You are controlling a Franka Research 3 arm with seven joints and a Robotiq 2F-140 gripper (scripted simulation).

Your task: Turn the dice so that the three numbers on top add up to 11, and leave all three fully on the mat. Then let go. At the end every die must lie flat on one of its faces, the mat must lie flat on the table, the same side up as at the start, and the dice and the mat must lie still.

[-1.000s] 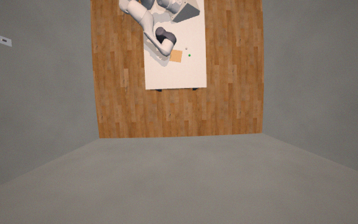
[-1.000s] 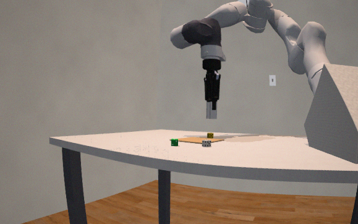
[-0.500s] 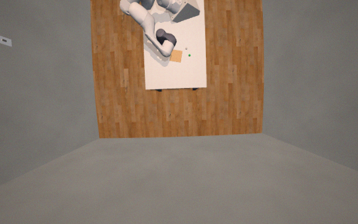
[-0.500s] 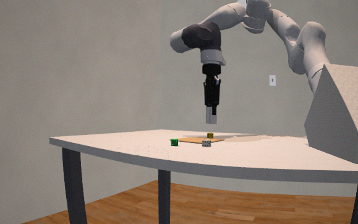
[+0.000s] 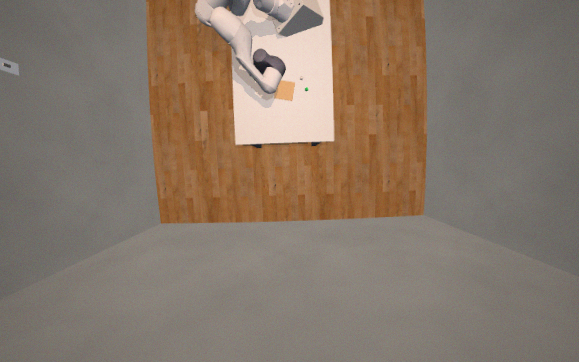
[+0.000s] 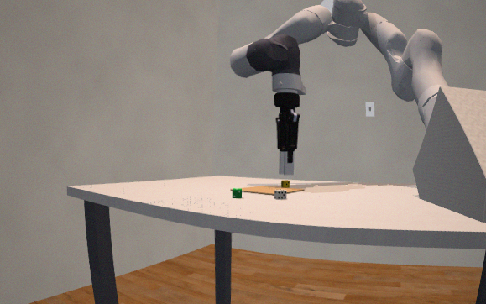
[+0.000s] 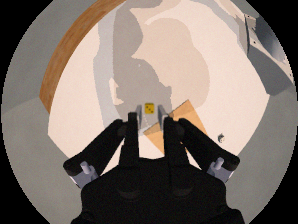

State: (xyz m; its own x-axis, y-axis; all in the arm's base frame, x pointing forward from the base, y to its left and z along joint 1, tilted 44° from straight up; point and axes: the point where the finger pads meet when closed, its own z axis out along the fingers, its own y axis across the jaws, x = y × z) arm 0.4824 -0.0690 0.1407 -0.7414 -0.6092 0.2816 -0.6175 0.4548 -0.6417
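My gripper is now 60 mm above the yellow die. Round my hand: white die: 70 mm behind, 250 mm to the left, 60 mm below; then green die: 20 mm ahead, 280 mm to the left, 60 mm below; then tan mat: 10 mm ahead, 110 mm to the left, 70 mm below.
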